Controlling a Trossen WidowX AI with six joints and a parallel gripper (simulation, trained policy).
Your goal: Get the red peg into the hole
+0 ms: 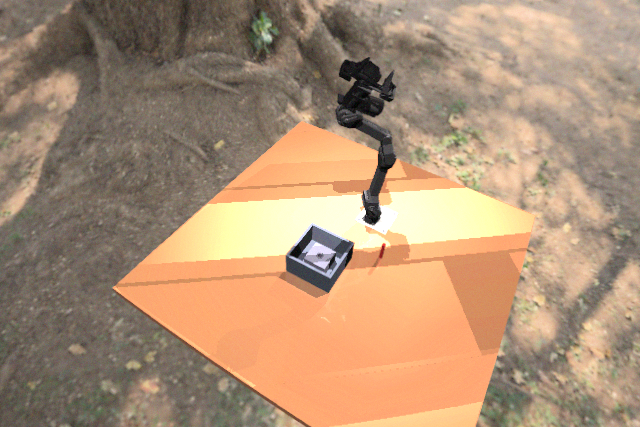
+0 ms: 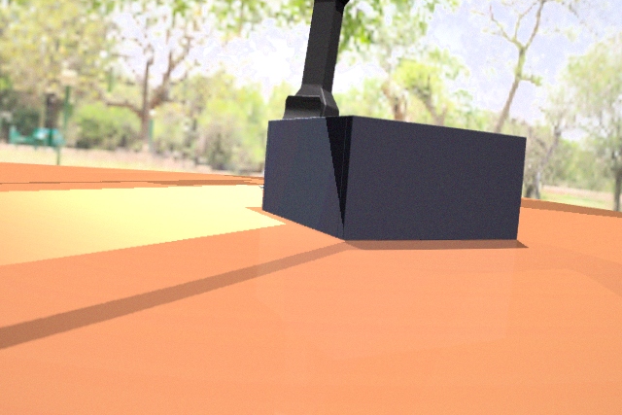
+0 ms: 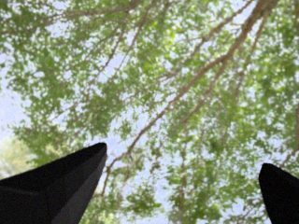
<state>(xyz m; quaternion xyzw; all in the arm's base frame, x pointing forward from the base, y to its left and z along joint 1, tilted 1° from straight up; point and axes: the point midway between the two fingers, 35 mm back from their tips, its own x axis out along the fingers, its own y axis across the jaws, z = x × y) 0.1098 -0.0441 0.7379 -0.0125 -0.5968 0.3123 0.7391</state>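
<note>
My gripper tip is 3 cm short of the red peg, 15 cm to the right of it and 73 cm above it. Round my gripper tip: plate (21 cm ahead, 2 cm to the right, 72 cm below); grey box (21 cm ahead, 2 cm to the right, 74 cm below).
</note>
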